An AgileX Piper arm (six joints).
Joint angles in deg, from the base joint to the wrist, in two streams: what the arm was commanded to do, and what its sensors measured. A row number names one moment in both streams.
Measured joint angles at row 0: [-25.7, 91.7, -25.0, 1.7, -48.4, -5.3]
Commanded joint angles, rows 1 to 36: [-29.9, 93.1, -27.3, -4.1, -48.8, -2.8]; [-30.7, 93.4, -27.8, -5.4, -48.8, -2.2]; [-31.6, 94.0, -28.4, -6.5, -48.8, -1.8]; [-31.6, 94.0, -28.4, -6.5, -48.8, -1.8]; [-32.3, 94.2, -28.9, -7.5, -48.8, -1.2]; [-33.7, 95.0, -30.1, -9.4, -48.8, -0.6]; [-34.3, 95.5, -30.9, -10.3, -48.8, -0.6]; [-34.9, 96.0, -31.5, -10.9, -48.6, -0.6]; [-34.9, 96.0, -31.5, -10.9, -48.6, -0.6]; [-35.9, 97.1, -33.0, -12.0, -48.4, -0.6]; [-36.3, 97.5, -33.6, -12.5, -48.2, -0.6]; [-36.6, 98.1, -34.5, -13.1, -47.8, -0.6]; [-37.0, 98.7, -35.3, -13.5, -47.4, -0.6]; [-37.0, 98.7, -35.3, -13.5, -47.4, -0.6]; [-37.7, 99.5, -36.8, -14.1, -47.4, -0.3]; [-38.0, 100.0, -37.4, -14.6, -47.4, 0.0]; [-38.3, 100.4, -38.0, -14.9, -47.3, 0.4]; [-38.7, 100.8, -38.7, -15.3, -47.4, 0.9]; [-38.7, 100.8, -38.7, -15.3, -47.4, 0.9]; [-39.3, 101.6, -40.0, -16.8, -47.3, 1.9]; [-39.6, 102.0, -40.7, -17.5, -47.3, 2.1]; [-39.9, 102.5, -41.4, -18.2, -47.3, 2.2]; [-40.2, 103.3, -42.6, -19.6, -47.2, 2.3]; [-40.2, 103.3, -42.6, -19.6, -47.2, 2.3]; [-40.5, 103.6, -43.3, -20.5, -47.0, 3.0]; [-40.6, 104.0, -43.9, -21.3, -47.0, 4.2]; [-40.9, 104.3, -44.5, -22.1, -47.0, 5.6]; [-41.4, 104.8, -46.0, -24.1, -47.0, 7.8]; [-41.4, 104.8, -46.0, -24.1, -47.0, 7.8]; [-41.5, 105.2, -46.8, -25.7, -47.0, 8.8]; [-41.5, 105.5, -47.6, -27.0, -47.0, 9.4]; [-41.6, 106.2, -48.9, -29.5, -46.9, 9.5]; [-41.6, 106.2, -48.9, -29.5, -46.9, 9.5]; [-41.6, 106.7, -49.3, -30.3, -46.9, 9.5]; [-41.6, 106.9, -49.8, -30.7, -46.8, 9.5]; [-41.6, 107.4, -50.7, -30.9, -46.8, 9.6]
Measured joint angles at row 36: [-41.3, 106.9, -49.2, -29.3, -46.8, 9.1]
